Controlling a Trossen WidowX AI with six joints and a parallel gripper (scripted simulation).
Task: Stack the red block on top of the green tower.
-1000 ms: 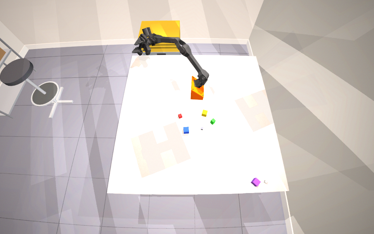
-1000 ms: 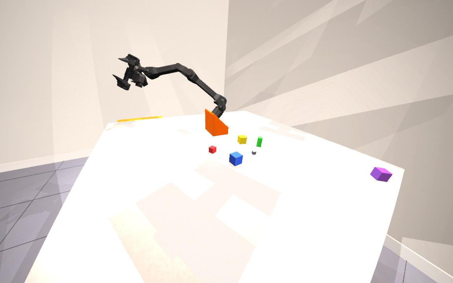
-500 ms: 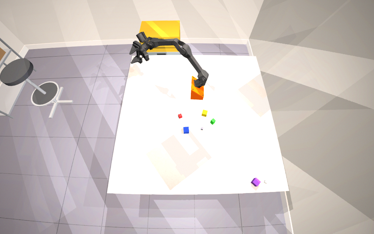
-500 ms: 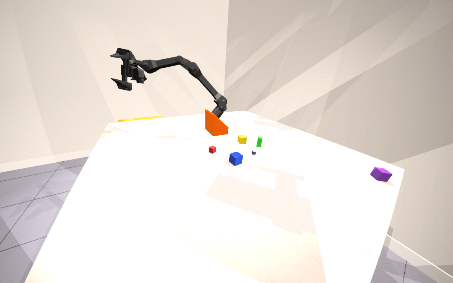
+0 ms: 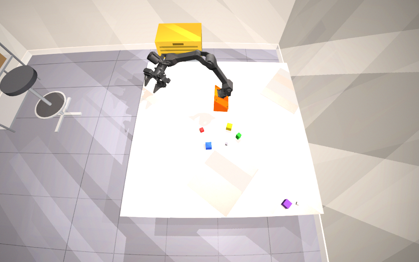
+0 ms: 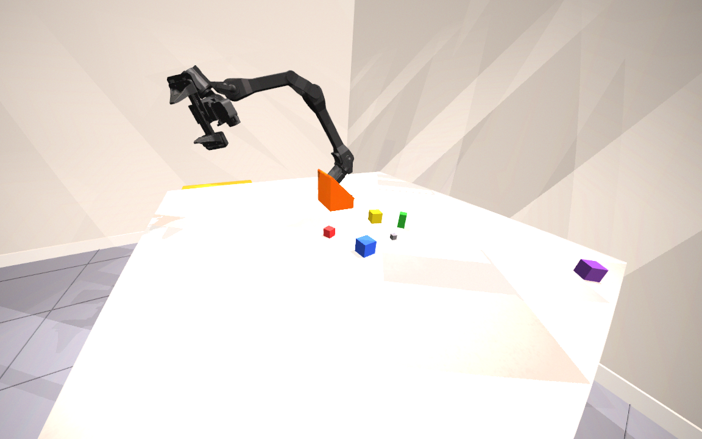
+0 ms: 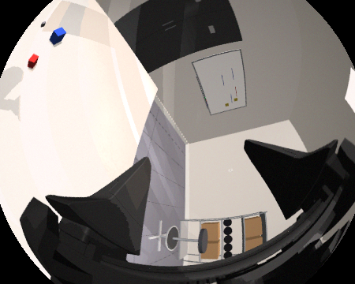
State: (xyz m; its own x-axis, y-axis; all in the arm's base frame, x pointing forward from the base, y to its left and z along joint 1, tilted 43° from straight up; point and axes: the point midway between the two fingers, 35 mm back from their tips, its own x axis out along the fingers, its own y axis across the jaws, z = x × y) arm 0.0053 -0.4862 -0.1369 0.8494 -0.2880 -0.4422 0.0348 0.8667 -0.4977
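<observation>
The red block is 17 cm ahead of my gripper tip, 30 cm to the left of it and 30 cm below it. The rest, counted from my gripper tip: blue cube: 30 cm ahead, 34 cm to the left, 29 cm below; yellow cube: 17 cm ahead, 51 cm to the left, 29 cm below; tiny grey cube: 30 cm ahead, 47 cm to the left, 30 cm below.
</observation>
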